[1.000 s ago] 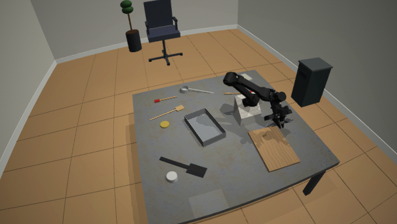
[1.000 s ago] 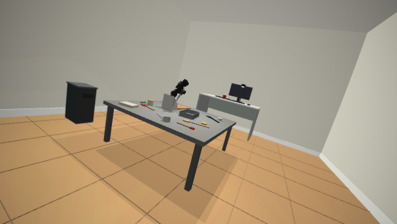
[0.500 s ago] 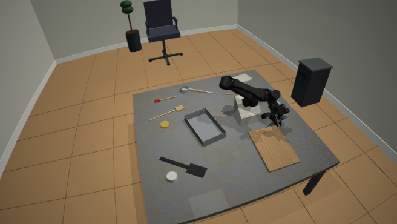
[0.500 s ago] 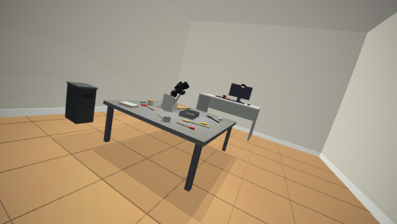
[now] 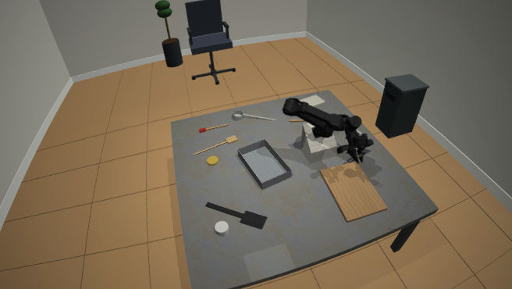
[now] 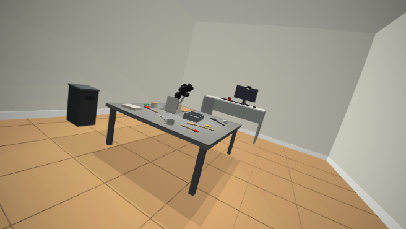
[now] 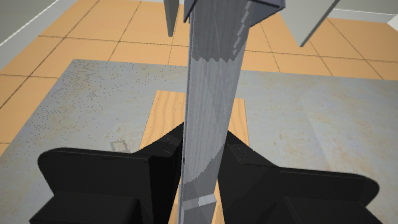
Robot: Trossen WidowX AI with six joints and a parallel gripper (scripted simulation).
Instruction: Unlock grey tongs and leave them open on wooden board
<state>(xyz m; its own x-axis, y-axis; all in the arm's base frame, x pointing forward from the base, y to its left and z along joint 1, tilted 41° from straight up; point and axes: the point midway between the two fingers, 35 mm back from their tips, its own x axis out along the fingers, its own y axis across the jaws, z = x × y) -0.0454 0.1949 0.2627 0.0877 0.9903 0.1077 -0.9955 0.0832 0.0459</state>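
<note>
Now: the wooden board 200 mm below my gripper tip. The rest, counted from my gripper tip: black spatula 610 mm ahead, 80 mm to the right, 200 mm below; then white puck 710 mm ahead, 20 mm to the right, 190 mm below; then grey roasting tin 380 mm ahead, 350 mm to the right, 180 mm below.
</note>
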